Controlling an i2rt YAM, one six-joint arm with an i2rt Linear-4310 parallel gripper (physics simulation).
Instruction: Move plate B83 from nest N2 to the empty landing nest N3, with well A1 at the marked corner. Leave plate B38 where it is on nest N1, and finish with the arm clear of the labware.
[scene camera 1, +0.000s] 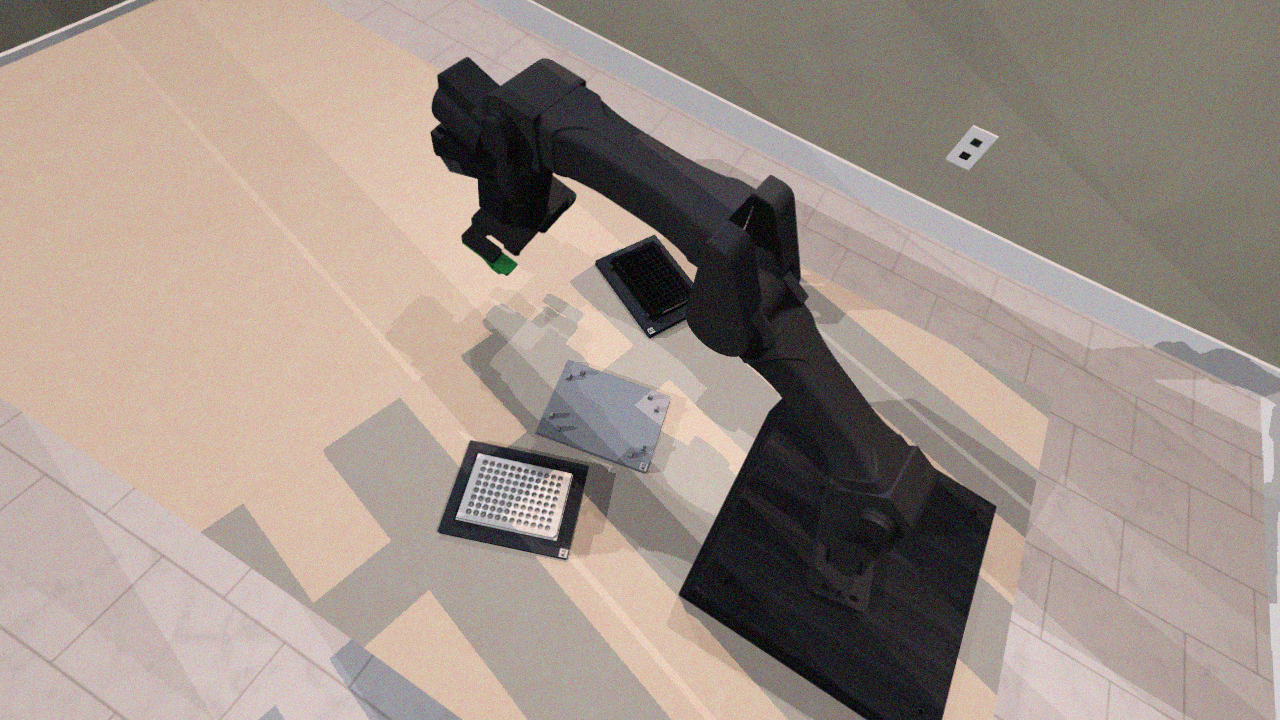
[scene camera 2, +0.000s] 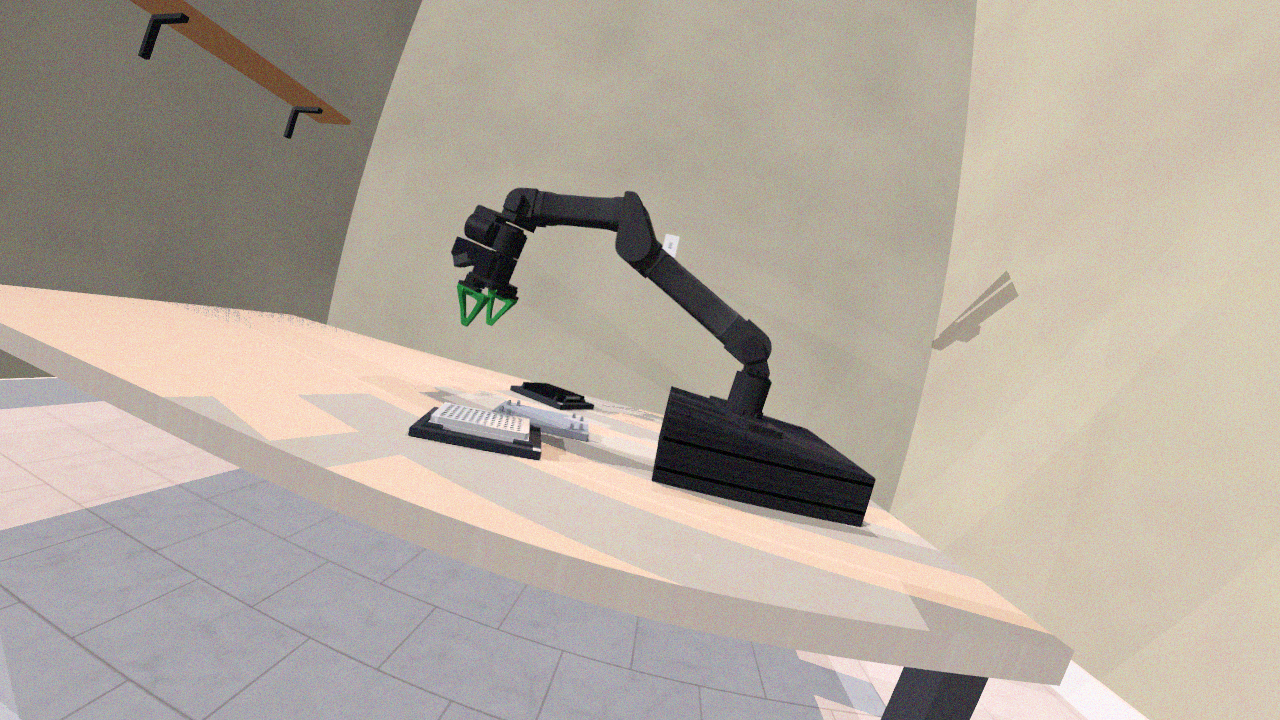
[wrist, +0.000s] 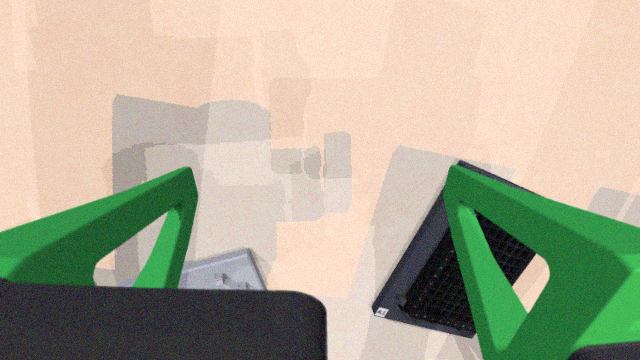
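A white well plate (scene camera 1: 514, 495) (scene camera 2: 478, 420) sits in a black nest (scene camera 1: 501, 537) (scene camera 2: 474, 443). A black well plate (scene camera 1: 653, 279) (wrist: 445, 280) sits in another black nest (scene camera 1: 621, 284) (scene camera 2: 552, 394) (wrist: 417, 260). The plate and nest numbers are not readable, so I cannot tell which is B83. The empty grey nest (scene camera 1: 604, 416) (scene camera 2: 550, 421) (wrist: 220, 265), with small pins, lies between them. White corner tags show on the nests; the black plate's nest tag (wrist: 381, 312) seems to read A1. My gripper (scene camera 1: 503, 265) (scene camera 2: 478, 323) (wrist: 320, 180) is open and empty, high above the table beyond the grey nest.
The arm's black base block (scene camera 1: 742, 573) (scene camera 2: 760, 465) stands to the right of the nests. The arm reaches over the table near the black plate. A wooden shelf (scene camera 2: 259, 67) hangs on the wall at the upper left in scene camera 2, and a wall outlet (scene camera 1: 972, 147) is behind the table.
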